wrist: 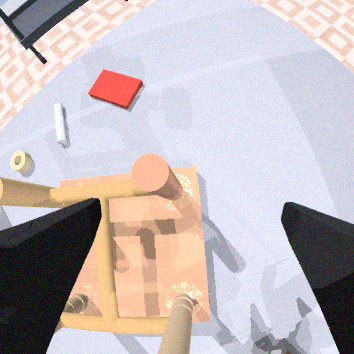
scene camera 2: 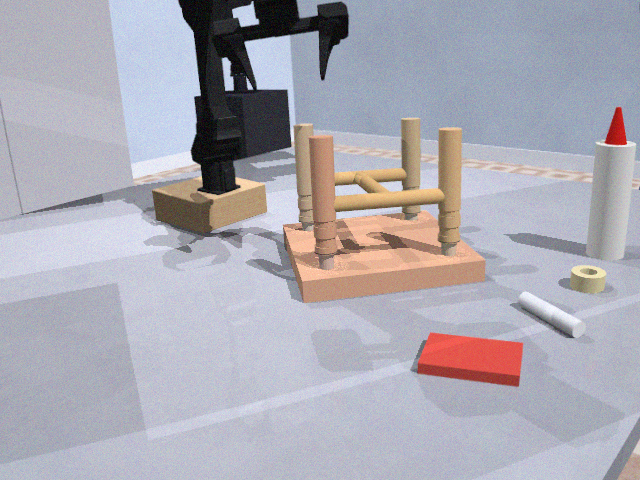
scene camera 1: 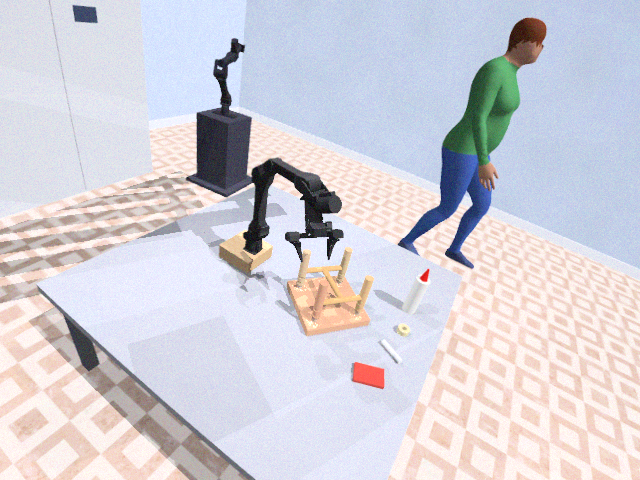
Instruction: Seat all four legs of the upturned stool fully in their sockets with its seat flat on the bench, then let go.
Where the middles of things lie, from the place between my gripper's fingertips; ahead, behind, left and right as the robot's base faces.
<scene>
Now: hand 50 mm short of the stool leg (scene camera 2: pixel 321 150), 10 mm to the left of it and 160 mm above it. Round my hand: white cylinder (scene camera 2: pixel 569 324): 350 mm ahead, 40 mm to the left, 270 mm below; then tape ring (scene camera 2: pixel 587 279): 370 mm ahead, 170 mm to the left, 270 mm below; then red flat block (scene camera 2: pixel 468 358): 310 mm ahead, 100 mm to the right, 280 mm below.
</scene>
